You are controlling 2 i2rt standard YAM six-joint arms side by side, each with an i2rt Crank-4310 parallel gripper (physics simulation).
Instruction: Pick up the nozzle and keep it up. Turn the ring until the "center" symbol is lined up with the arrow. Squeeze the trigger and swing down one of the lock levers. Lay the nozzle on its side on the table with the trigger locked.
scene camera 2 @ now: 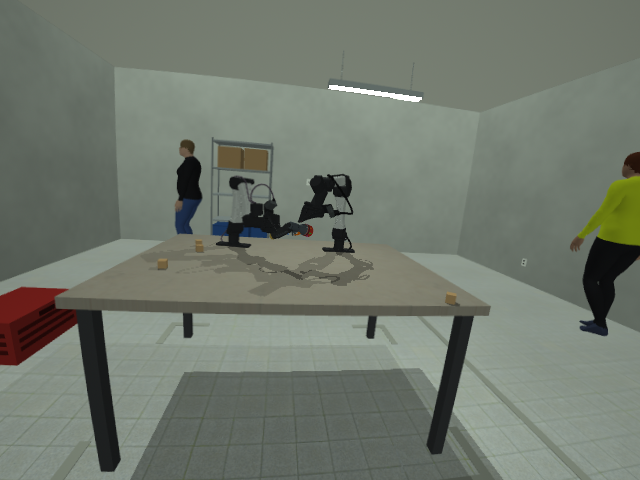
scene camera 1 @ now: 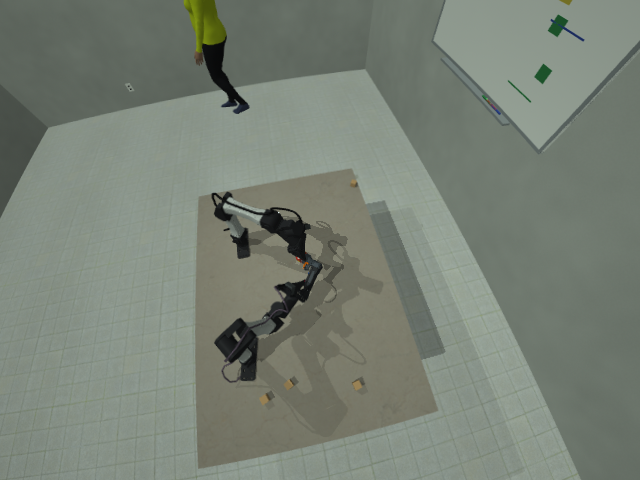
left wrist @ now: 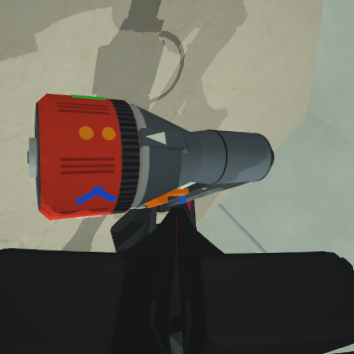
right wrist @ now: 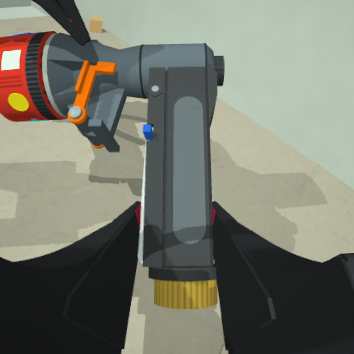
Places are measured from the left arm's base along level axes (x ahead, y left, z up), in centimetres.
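Pixels of known places: left gripper, fingertip midpoint: (scene camera 2: 299,222) (scene camera 1: 305,260) (left wrist: 176,211) (right wrist: 85,40); right gripper, fingertip midpoint: (scene camera 2: 279,232) (scene camera 1: 309,281) (right wrist: 175,205); left arm's base, link origin: (scene camera 2: 338,250) (scene camera 1: 242,243); right arm's base, link origin: (scene camera 2: 233,245) (scene camera 1: 249,358).
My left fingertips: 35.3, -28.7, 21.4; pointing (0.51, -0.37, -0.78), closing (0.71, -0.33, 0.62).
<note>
For each thing: its top centre in the pictures, then the offset to it from my left fingertips, as dx, dy, dz. "pt": a spot on its surface instead.
- grey nozzle, surface spot: (left wrist: 204,156) pt +3.2, +0.4, -1.1
- red ring, top centre: (left wrist: 117,203) (right wrist: 33,29) (scene camera 2: 306,223) -1.2, +4.0, -0.6
- white arrow, top centre: (left wrist: 160,141) +2.0, +3.9, -1.4
- blue chevron, surface spot: (left wrist: 96,193) pt -1.3, +4.9, -1.1
- orange lock lever, top centre: (right wrist: 85,72) -0.7, -1.2, -1.2
- cube, top centre: (right wrist: 96,18) (scene camera 2: 451,293) (scene camera 1: 353,181) +42.4, +56.5, -18.0
The grey nozzle (scene camera 2: 296,227) (left wrist: 204,156) (right wrist: 158,57) is held above the table, its body roughly level. My right gripper (right wrist: 175,205) is shut on its handle (right wrist: 188,150). The red ring (scene camera 2: 309,230) (left wrist: 82,172) (right wrist: 15,85) carries symbols. In the left wrist view its two orange dots (left wrist: 97,133) lie about level with the white arrow (left wrist: 157,137); a blue chevron (left wrist: 96,193) lies lower. An orange lock lever (right wrist: 86,95) stands up along the cone, beside the grey trigger (right wrist: 106,134). My left gripper (scene camera 2: 300,221) (left wrist: 176,211) (right wrist: 85,40) is shut and empty, its tips close to the cone; contact is unclear.
Small wooden cubes lie on the table (scene camera 1: 227,428) (scene camera 2: 268,304): several toward the lower part in scene camera 1 and one cube (scene camera 1: 353,183) (scene camera 2: 450,298) near a corner. Two people, a shelf rack (scene camera 2: 212,180) and a red crate (scene camera 2: 31,315) stand off the table.
</note>
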